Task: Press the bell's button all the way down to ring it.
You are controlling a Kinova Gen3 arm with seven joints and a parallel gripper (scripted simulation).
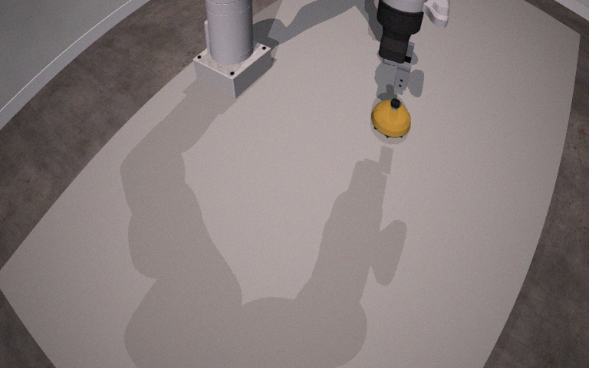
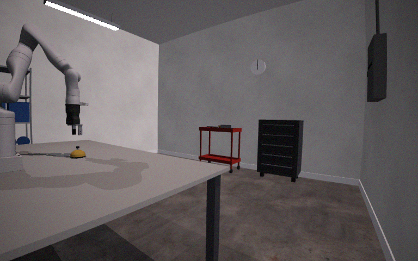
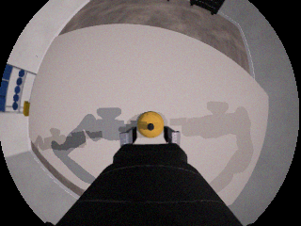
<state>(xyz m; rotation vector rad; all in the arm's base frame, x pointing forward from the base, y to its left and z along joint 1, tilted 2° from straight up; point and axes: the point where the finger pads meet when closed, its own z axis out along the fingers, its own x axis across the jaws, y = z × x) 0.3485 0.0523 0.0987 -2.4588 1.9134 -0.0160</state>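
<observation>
Right now the black button is 10 cm below my hand. Also, from my hand: yellow dome bell 11 cm below.
</observation>
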